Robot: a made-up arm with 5 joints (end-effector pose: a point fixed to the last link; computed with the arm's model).
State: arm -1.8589 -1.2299 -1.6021 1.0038 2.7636
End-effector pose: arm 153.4 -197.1 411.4 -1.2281 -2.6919 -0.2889
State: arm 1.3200 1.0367 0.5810 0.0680 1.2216
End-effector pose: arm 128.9 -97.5 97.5 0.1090 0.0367 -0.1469
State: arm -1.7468 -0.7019 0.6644 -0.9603 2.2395
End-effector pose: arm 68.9 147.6 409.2 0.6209 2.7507 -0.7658
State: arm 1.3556 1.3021 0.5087 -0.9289 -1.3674
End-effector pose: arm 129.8 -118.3 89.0 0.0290 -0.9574 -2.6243
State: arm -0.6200 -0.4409 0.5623 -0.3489 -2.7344
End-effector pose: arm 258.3 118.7 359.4 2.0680 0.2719 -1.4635
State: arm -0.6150 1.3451 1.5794 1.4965 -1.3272
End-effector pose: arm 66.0 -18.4 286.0 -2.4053 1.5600 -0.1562
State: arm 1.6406 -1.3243 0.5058 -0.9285 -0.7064
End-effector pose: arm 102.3 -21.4 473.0 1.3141 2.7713 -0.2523
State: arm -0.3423 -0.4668 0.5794 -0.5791 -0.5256
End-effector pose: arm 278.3 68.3 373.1 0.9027 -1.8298 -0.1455
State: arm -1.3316 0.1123 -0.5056 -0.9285 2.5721
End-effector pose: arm 141.3 189.6 468.1 1.7029 2.5111 -0.3558
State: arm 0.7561 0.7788 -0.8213 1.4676 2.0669
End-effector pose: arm 282.2 -166.4 270.0 -0.1532 -0.0285 1.2598
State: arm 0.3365 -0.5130 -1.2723 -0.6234 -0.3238
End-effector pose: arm 24.6 30.8 529.8 -0.0419 2.3307 -0.3603
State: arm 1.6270 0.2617 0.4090 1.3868 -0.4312
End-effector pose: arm 95.3 -151.3 215.0 0.3190 0.4938 -2.0579
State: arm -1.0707 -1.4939 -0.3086 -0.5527 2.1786
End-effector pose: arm 26.7 -124.3 471.7 -1.4562 -2.4875 -1.1917
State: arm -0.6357 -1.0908 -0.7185 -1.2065 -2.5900
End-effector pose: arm -18.1 -81.4 469.8 -1.9328 -0.1285 -1.4382
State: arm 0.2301 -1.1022 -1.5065 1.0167 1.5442
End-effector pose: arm -67.2 43.5 451.5 2.3735 2.0318 0.0196
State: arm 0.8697 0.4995 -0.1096 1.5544 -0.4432
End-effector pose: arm 227.5 -145.0 233.9 0.0758 0.3965 -1.3447
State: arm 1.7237 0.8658 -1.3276 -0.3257 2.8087
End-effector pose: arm 63.2 -264.1 416.3 -1.8918 1.5020 0.4941
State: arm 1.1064 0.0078 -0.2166 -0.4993 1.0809
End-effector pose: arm 203.2 -197.5 428.4 -1.9986 -1.0957 -0.0389
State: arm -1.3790 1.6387 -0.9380 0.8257 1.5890
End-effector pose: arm 137.5 218.1 96.3 -0.0053 -0.0650 2.9186
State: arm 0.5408 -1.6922 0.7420 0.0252 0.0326
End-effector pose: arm 137.0 -17.5 441.3 -0.6512 -2.4250 -0.2309
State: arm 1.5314 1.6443 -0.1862 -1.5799 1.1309
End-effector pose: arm 111.2 -186.6 108.3 -1.6448 -0.4446 -0.3358
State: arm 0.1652 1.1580 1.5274 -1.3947 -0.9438
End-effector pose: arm 105.5 3.4 161.7 0.1191 -0.2713 -1.1497
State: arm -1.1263 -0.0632 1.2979 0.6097 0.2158
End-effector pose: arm 127.1 68.0 173.1 -0.1354 0.2604 1.2849
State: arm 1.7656 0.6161 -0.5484 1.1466 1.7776
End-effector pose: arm 55.3 -246.5 269.7 -0.3510 0.0626 -0.0363
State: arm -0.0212 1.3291 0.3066 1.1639 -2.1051
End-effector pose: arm 154.8 5.5 108.9 -1.2943 0.6793 -1.8138
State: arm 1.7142 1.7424 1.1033 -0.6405 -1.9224
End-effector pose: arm 112.4 59.0 138.4 0.1085 -0.8400 2.4853
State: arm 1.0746 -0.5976 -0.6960 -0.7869 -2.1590
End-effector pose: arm 100.5 7.1 539.7 1.6135 -2.5366 0.7813
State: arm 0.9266 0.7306 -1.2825 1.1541 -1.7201
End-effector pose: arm 259.4 -205.8 364.3 0.5332 -1.1905 -2.4180
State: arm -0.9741 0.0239 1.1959 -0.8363 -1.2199
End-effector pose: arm 181.3 128.1 206.0 1.0729 -0.5175 -0.2590
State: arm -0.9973 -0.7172 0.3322 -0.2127 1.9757
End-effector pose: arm 179.4 131.6 439.3 -1.2063 -2.4053 1.4149
